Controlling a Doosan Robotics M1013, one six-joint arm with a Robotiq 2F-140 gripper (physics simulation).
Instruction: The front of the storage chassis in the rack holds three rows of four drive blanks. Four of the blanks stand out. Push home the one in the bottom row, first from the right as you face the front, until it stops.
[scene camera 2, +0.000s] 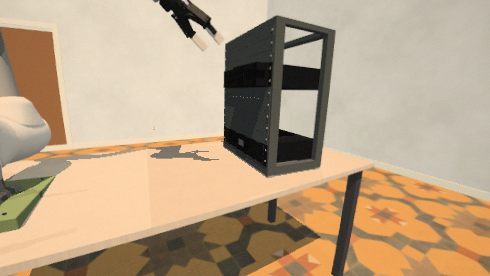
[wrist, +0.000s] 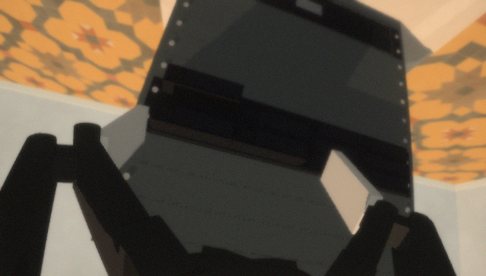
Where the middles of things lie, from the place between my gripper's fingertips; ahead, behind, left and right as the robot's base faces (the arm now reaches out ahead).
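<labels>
I find my gripper 20 cm above the rack (scene camera 2: 254, 68), and it is also 10 cm to the right of the rack and 32 cm short of it.
</labels>
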